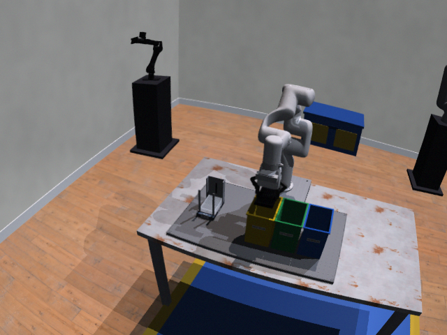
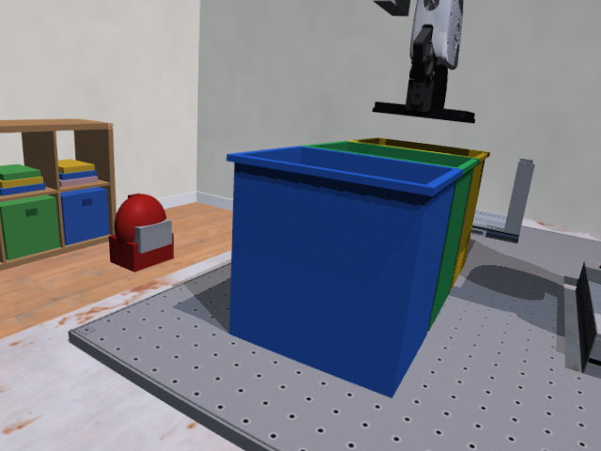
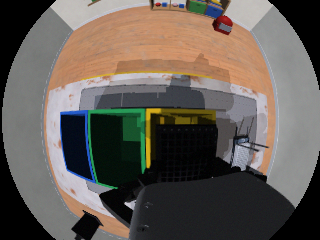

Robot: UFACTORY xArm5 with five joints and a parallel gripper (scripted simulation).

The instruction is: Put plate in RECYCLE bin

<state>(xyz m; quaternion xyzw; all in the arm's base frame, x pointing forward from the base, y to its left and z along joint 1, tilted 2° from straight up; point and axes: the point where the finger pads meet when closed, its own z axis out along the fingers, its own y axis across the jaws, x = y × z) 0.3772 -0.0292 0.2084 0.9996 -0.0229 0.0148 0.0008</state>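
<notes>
My hand is 1 cm above the dark 96-well plate. From my hand the other things lie so: green bin: 15 cm below, 13 cm to the left, 1 cm ahead; blue bin: 26 cm to the left, 15 cm below, 1 cm ahead; yellow bin: 15 cm below.
</notes>
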